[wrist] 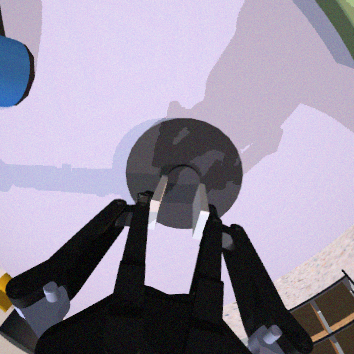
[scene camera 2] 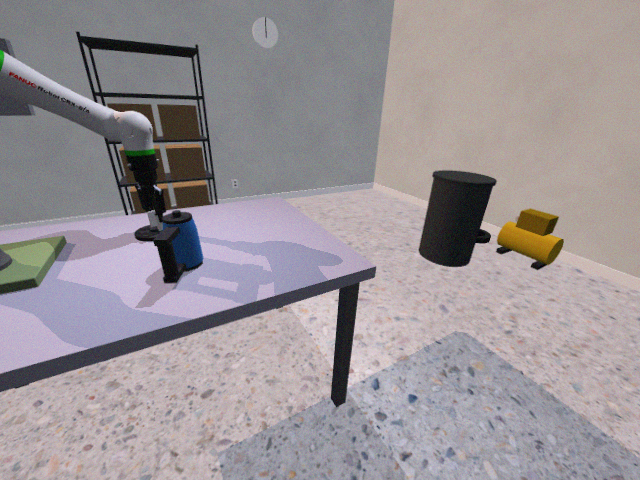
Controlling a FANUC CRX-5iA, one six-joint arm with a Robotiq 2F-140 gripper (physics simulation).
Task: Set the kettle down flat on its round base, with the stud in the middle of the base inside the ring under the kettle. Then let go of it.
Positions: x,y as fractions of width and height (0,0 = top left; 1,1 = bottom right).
Labels:
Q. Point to a dark round base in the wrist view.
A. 0.54,0.43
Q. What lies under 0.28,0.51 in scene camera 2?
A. A blue kettle.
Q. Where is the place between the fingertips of the gripper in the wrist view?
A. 0.51,0.54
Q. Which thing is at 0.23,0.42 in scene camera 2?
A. The gripper.

